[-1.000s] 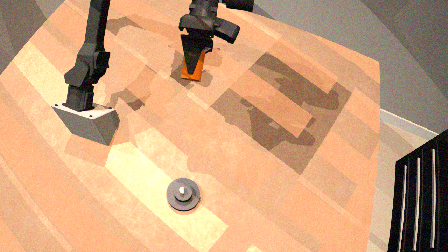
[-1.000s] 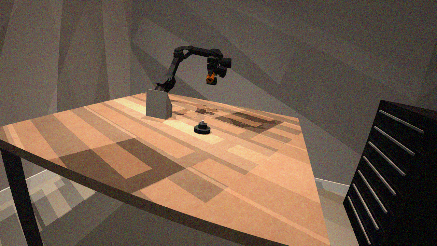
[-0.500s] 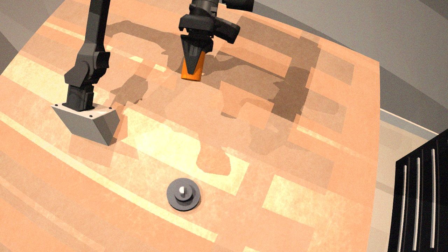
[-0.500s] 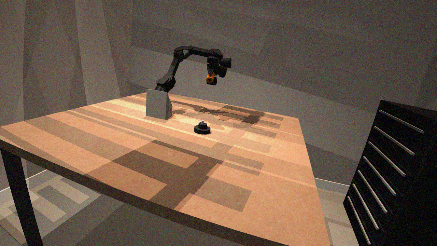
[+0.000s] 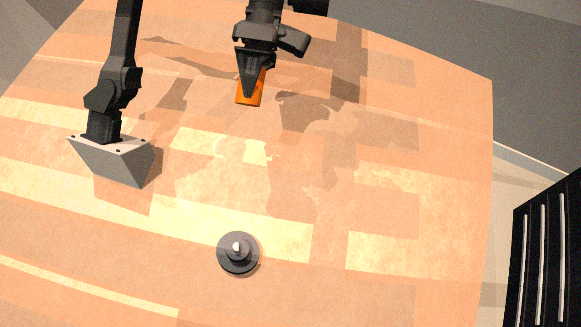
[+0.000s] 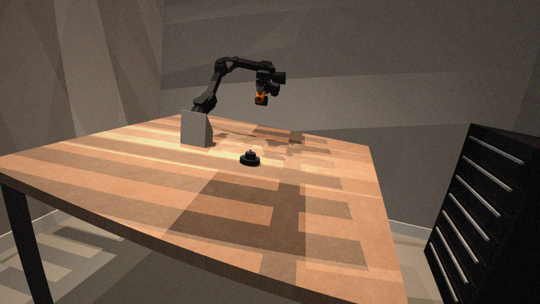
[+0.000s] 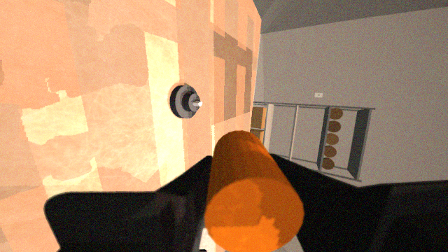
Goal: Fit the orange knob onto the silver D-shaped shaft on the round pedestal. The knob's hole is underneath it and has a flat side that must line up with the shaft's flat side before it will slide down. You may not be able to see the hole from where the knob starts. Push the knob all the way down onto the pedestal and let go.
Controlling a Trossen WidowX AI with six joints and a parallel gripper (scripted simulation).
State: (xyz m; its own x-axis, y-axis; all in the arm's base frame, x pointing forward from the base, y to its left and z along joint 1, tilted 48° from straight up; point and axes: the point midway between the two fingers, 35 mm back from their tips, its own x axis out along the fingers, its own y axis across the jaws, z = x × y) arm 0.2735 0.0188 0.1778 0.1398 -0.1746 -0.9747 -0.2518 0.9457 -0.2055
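My gripper tip is 10 mm past the orange knob, 30 mm to the right of it and 20 mm below it. Round my gripper tip: round pedestal: 60 mm ahead, 180 mm to the right, 210 mm below.
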